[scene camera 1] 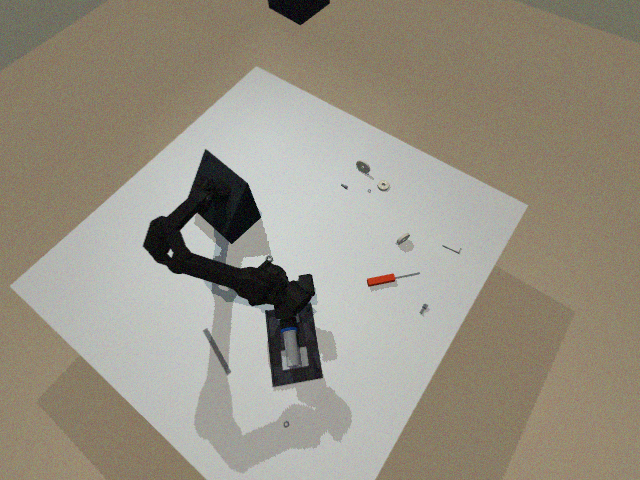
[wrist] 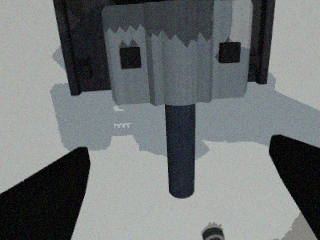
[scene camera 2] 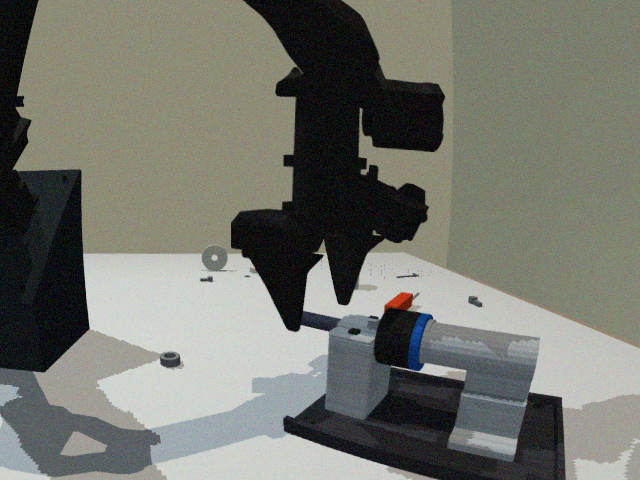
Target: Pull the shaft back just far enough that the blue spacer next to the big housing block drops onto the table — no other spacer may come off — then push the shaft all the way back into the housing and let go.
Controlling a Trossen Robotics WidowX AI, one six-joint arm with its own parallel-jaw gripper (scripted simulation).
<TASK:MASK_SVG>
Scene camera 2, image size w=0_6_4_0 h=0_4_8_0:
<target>gripper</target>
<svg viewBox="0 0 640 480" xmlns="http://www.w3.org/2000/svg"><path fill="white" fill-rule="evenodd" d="M359 146L339 143L294 144L294 155L284 155L284 166L293 167L292 201L282 201L282 210L255 209L240 212L231 222L231 248L241 250L242 257L250 259L289 331L298 332L300 329L307 275L324 256L314 253L318 252L323 238L337 301L341 305L349 305L368 252L384 239L394 243L401 243L403 240L412 241L420 223L426 223L427 221L426 212L429 206L425 205L425 190L406 183L399 189L395 189L394 186L378 180L379 167L375 165L369 166L369 172L366 175L361 174L361 169L367 168L367 158L358 157Z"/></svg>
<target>black spacer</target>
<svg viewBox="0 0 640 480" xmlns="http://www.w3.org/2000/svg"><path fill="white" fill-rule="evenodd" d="M410 310L398 310L389 325L384 345L385 363L389 366L400 368L397 364L398 341L406 318L412 312Z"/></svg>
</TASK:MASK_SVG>
